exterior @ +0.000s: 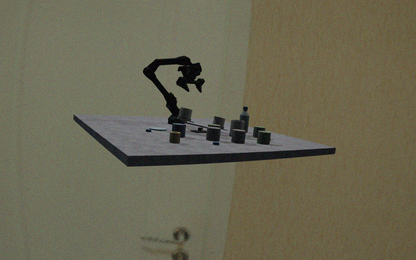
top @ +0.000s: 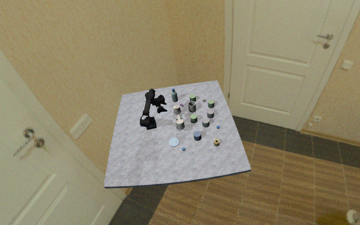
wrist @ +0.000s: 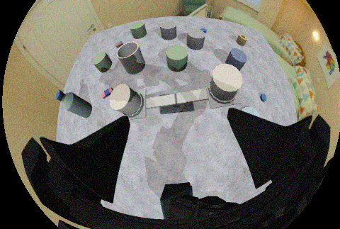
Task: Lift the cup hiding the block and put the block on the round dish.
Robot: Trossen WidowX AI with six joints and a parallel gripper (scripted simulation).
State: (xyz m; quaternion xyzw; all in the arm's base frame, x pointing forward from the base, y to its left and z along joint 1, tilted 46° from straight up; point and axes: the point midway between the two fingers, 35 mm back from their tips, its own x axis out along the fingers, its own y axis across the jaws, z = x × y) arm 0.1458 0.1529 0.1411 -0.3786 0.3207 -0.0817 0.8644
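Right now the greenish block is 8 cm ahead of my gripper tip, 14 cm to the left of it and 19 cm below it. Round my gripper tip: balance beam 10 cm ahead, 1 cm to the left, 20 cm below; pale blue round dish 3 cm ahead, 24 cm to the right, 23 cm below.
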